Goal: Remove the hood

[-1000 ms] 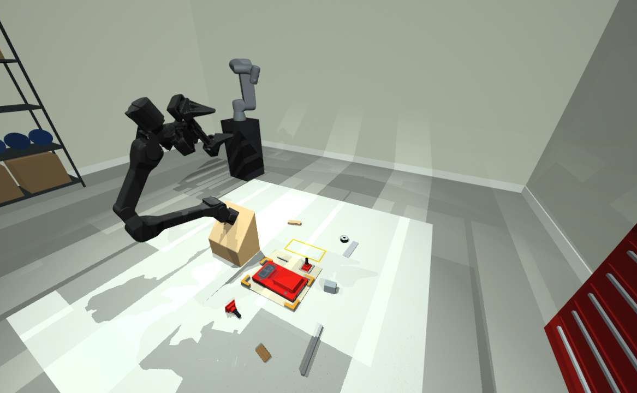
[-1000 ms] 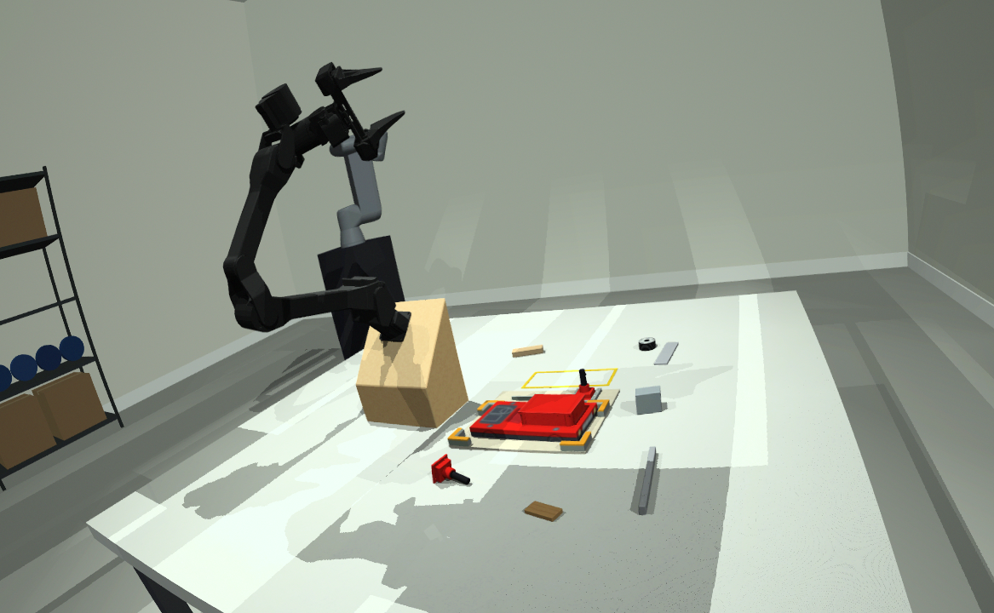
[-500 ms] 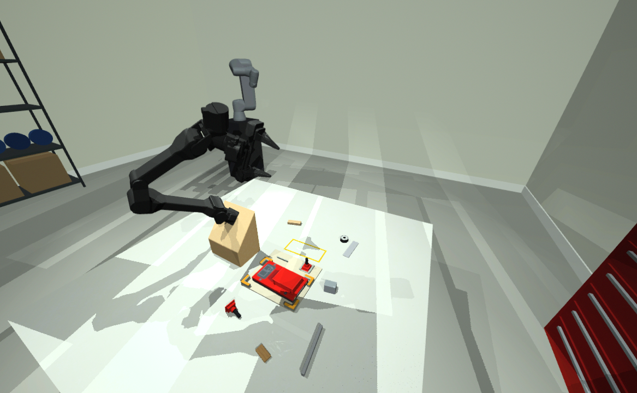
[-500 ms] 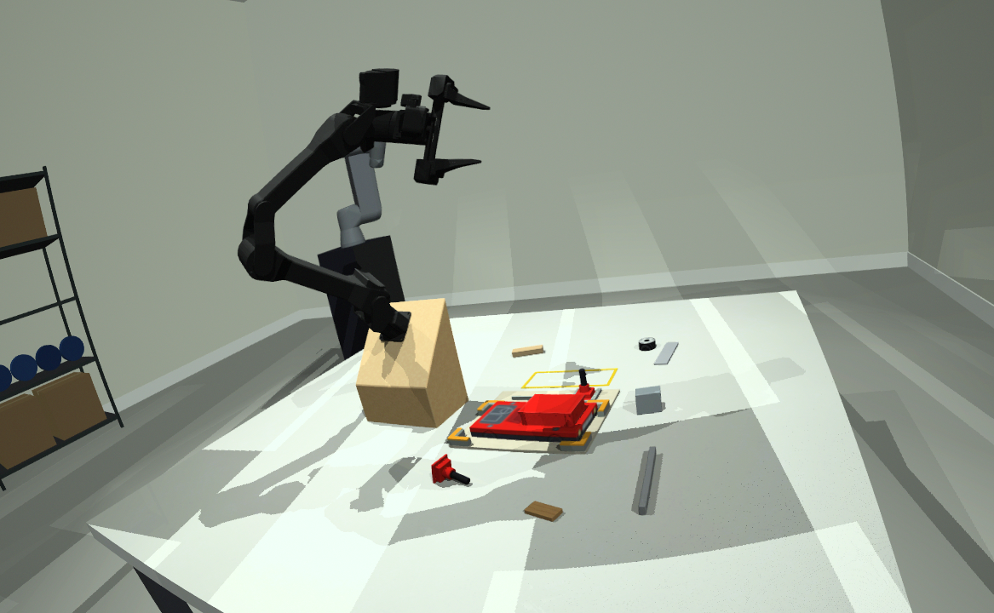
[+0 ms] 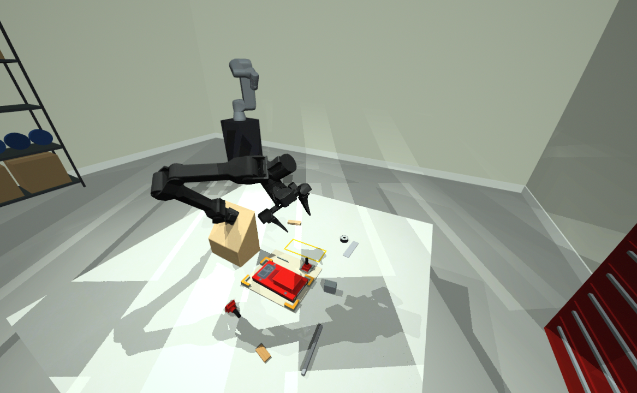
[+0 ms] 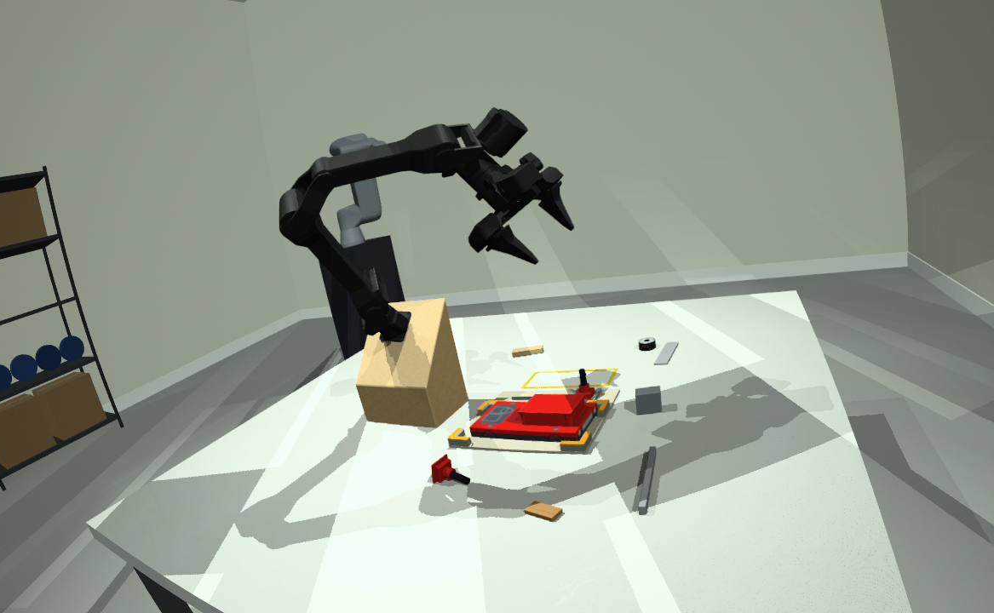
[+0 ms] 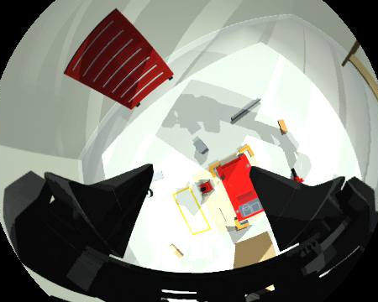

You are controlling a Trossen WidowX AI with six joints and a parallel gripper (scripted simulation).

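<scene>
Now: the red hood 4 cm behind my gripper tip, 3 cm to the right of it and 27 cm below it. From my gripper tip the other things lie so: grey bar: 17 cm ahead, 17 cm to the right, 30 cm below; then grey cube: 11 cm ahead, 5 cm to the left, 29 cm below; then wooden chip: 5 cm ahead, 26 cm to the right, 30 cm below.
</scene>
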